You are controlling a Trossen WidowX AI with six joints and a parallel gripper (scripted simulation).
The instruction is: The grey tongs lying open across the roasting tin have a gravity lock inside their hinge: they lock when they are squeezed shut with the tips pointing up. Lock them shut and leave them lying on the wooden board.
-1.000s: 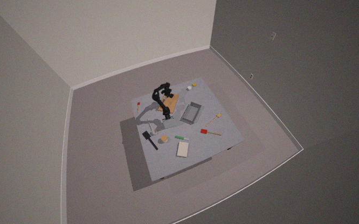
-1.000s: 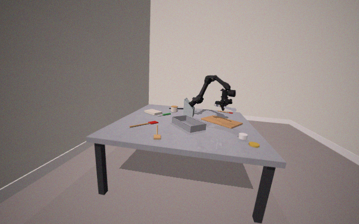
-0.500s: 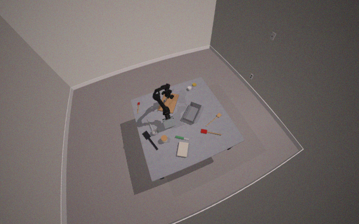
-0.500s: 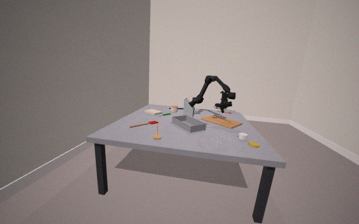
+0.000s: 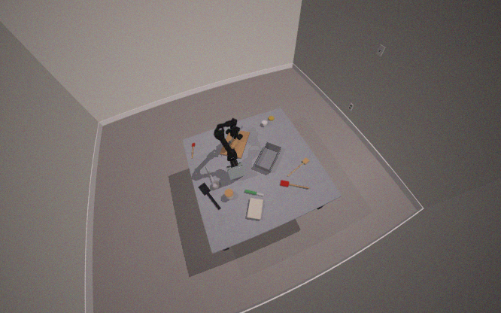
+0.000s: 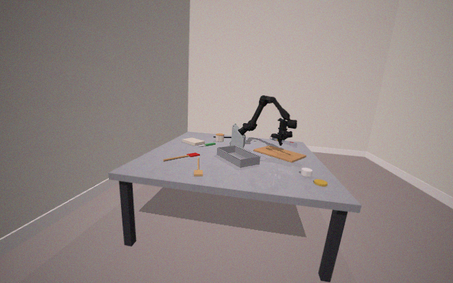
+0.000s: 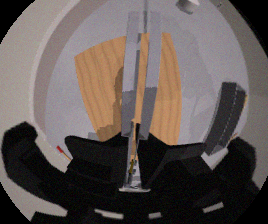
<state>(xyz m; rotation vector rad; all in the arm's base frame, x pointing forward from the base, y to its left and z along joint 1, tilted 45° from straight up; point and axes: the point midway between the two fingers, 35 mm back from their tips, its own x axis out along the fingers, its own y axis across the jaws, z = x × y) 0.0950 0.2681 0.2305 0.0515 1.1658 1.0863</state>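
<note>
My gripper tip is now 60 mm above the wooden board. From my gripper tip the other things lie so: white cylinder: 400 mm ahead, 150 mm to the left, 50 mm below; roasting tin: 310 mm to the right, 270 mm ahead, 40 mm below; yellow disc: 520 mm ahead, 210 mm to the left, 60 mm below.
</note>
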